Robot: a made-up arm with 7 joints. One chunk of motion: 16 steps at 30 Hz.
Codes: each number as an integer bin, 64 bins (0 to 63) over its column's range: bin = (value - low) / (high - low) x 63, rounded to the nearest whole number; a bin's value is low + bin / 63 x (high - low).
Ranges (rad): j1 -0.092..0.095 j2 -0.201..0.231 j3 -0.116..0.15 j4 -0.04..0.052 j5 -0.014..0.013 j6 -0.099..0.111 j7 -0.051..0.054
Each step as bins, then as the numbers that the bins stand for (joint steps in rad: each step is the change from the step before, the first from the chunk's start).
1 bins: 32 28 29 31 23 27 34
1 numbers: 0.00298 -0.00900 0.00644 0.00527 -0.00414 -0.00900 0.00567
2 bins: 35 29 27 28 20 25 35
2 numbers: 0.01189 -0.00214 -0.00200 0.00089 -0.00543 -0.01567 0.00733
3 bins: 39 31 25 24 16 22 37
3 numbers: 0.02376 0.01157 -0.01044 -0.00495 -0.00714 -0.02567 0.01067
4 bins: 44 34 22 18 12 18 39
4 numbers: 0.03860 0.03214 -0.02311 -0.01371 -0.00886 -0.03900 0.01400
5 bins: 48 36 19 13 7 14 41
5 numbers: 0.05048 0.04586 -0.03578 -0.02102 -0.01100 -0.05233 0.01733
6 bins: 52 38 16 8 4 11 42
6 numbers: 0.06235 0.05957 -0.04844 -0.02832 -0.01229 -0.06233 0.01900
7 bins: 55 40 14 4 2 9 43
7 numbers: 0.07125 0.07329 -0.05689 -0.03416 -0.01314 -0.06900 0.02067
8 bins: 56 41 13 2 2 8 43
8 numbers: 0.07422 0.08014 -0.06111 -0.03708 -0.01314 -0.07233 0.02067
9 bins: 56 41 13 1 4 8 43
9 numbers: 0.07422 0.08014 -0.06111 -0.03854 -0.01229 -0.07233 0.02067
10 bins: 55 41 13 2 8 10 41
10 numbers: 0.07125 0.08014 -0.06111 -0.03708 -0.01057 -0.06567 0.01733
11 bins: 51 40 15 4 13 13 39
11 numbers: 0.05938 0.07329 -0.05267 -0.03416 -0.00843 -0.05567 0.01400
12 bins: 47 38 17 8 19 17 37
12 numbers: 0.04751 0.05957 -0.04422 -0.02832 -0.00586 -0.04233 0.01067
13 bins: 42 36 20 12 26 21 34
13 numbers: 0.03267 0.04586 -0.03156 -0.02248 -0.00286 -0.02900 0.00567
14 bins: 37 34 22 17 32 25 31
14 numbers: 0.01783 0.03214 -0.02311 -0.01517 -0.00029 -0.01567 0.00067
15 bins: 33 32 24 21 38 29 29
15 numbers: 0.00595 0.01843 -0.01467 -0.00933 0.00229 -0.00233 -0.00267
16 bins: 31 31 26 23 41 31 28
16 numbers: 0.00002 0.01157 -0.00622 -0.00641 0.00357 0.00433 -0.00433
